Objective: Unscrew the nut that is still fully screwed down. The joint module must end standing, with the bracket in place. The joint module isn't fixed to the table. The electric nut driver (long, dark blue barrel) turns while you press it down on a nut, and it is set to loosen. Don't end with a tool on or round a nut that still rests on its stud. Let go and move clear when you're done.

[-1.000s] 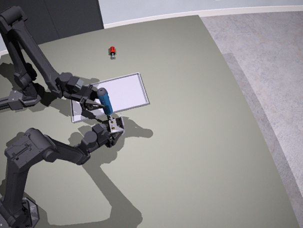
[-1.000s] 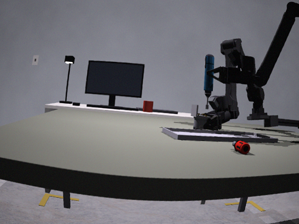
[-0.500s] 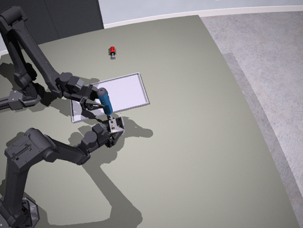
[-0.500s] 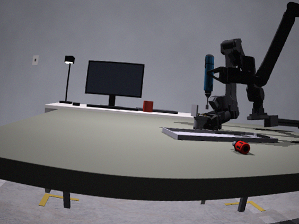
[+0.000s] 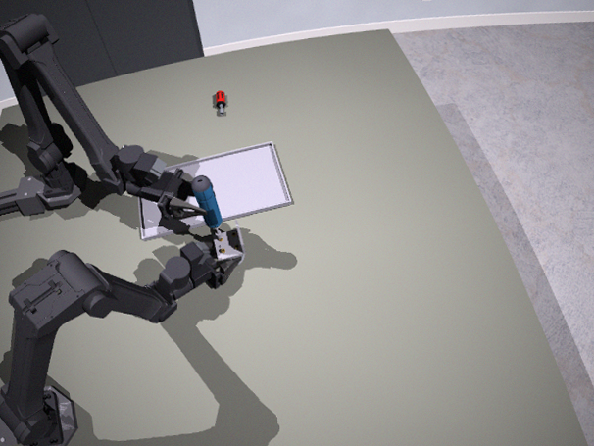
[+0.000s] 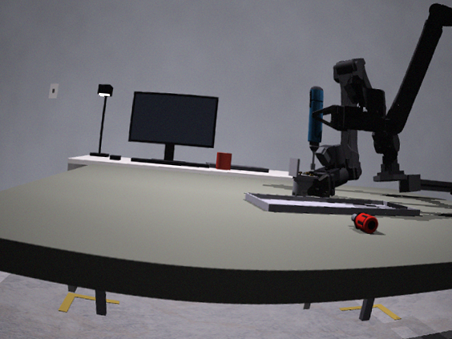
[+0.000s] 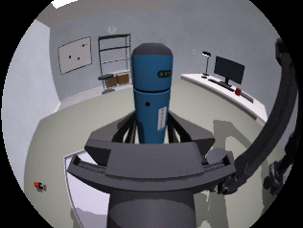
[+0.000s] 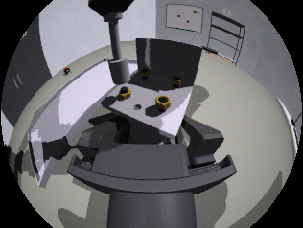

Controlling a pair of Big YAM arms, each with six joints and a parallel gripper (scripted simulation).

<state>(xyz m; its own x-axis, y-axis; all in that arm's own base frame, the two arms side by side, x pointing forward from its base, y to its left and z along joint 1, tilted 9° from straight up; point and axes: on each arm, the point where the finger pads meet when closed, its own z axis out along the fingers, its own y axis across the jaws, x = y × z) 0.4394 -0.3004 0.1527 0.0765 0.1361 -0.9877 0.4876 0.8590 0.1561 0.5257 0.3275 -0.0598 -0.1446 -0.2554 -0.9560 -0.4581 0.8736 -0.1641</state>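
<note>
Right now the bracket is 5 cm above my right hand. The rest, counted from my right hand: socket tip 8 cm above, 2 cm behind, 1 cm to the left; then short red-handled tool 54 cm to the left, 1 cm below, 1 cm ahead; then shallow white tray 21 cm to the left, 5 cm behind, 2 cm below.
</note>
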